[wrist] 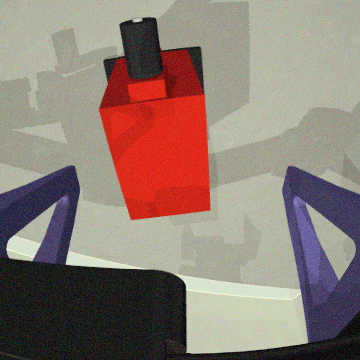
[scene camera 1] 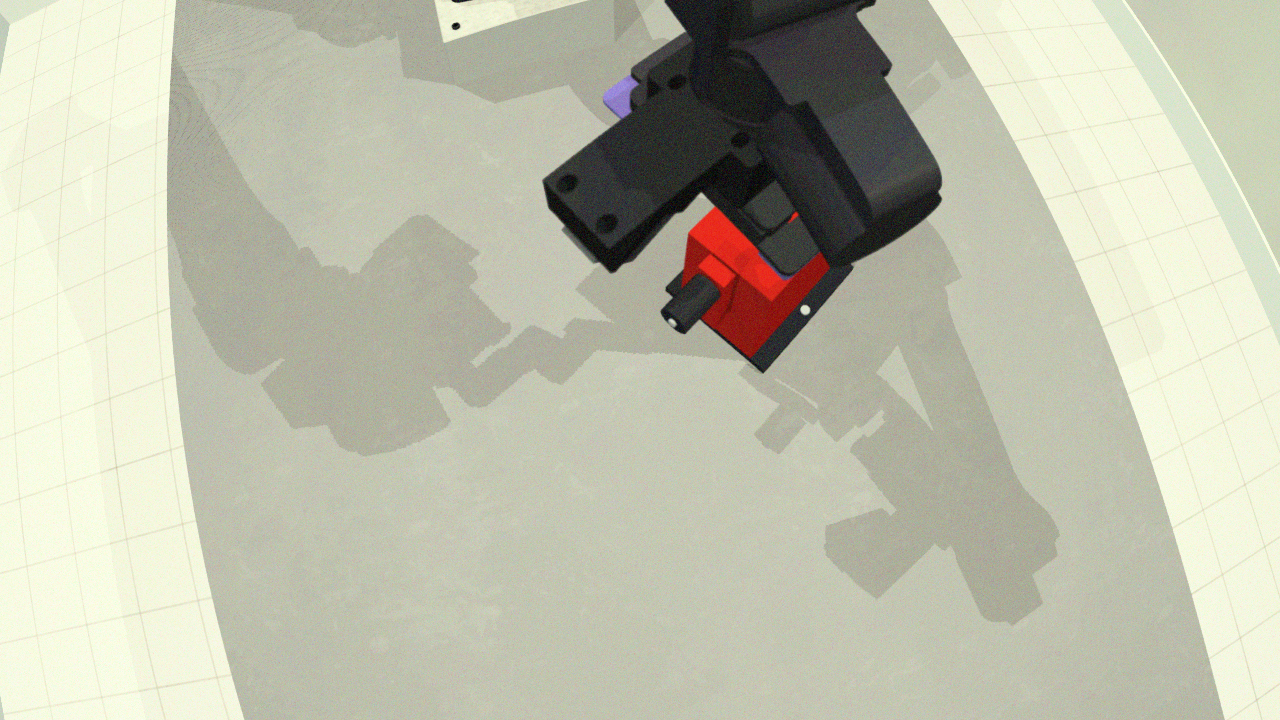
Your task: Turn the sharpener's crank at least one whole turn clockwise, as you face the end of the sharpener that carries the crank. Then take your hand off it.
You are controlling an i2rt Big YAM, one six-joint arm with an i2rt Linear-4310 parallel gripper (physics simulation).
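Frame: origin at the arm's base, x right, y back, z down, level; metres.
Seen in the pictures: gripper, fingertip midpoint: (wrist: 180, 177).
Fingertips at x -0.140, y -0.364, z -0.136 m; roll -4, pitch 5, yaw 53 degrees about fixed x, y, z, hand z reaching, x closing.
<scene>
Offsets run from my fingertips to a thing's top centre. "spot": to the spot under its first point. Level surfaces: height alone.
The red sharpener @(spot: dy -0.032, dx -0.033, dz +0.118 m) (scene camera 1: 760, 313) (wrist: 162, 155) stands on a dark base plate @(spot: dy -0.023, dx -0.065, dz +0.207 m) (scene camera 1: 783, 340) (wrist: 196, 62). Its crank has a short red arm (scene camera 1: 716, 270) (wrist: 146, 91) and a black cylindrical handle @(spot: dy -0.039, dx +0.019, dz +0.070 m) (scene camera 1: 693, 302) (wrist: 142, 49), which sticks out from the lower-left end in the scene view and points to the top of the wrist view. My gripper (scene camera 1: 700, 182) (wrist: 180, 177) is open and empty, above the sharpener, with its purple fingers spread to either side in the wrist view. The crank handle lies beyond the fingertips, apart from them. The gripper body hides the rear of the sharpener's top in the scene view.
The arm's pale mounting block (scene camera 1: 519, 19) is at the top edge of the scene view, left of the gripper. The grey table top @(dz +0.215 m) (scene camera 1: 554, 555) has pale tiled floor (scene camera 1: 80, 501) beyond its left and right edges. Arm shadows fall around the sharpener.
</scene>
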